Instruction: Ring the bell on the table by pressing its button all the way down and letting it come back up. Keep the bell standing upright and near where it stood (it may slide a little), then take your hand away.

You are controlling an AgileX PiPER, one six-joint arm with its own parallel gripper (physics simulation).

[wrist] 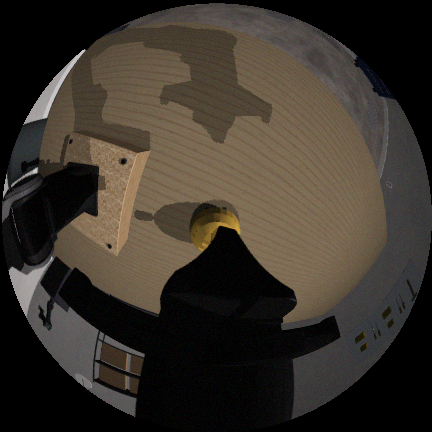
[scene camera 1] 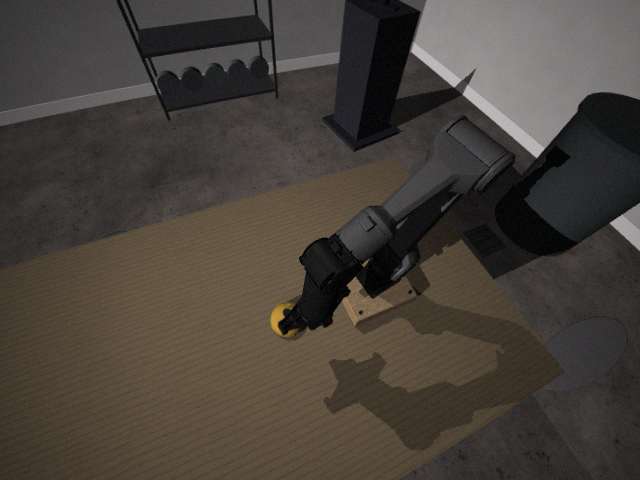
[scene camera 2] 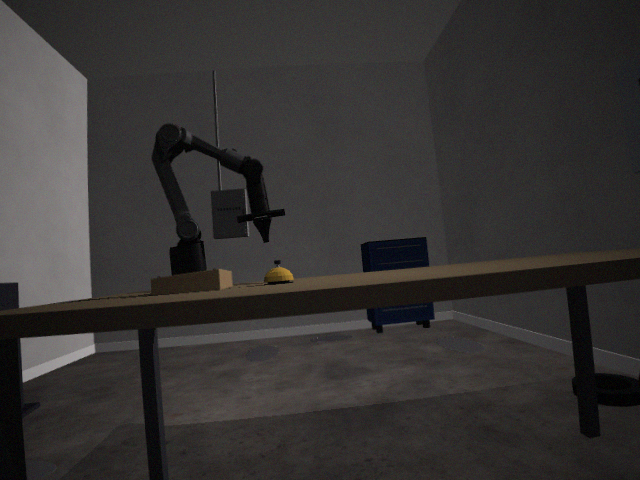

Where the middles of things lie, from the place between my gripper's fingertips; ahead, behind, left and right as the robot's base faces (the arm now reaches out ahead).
I see my gripper 9 cm above the yellow dome bell (wrist: 203, 226), 7 cm to the left of it and 2 cm short of it.
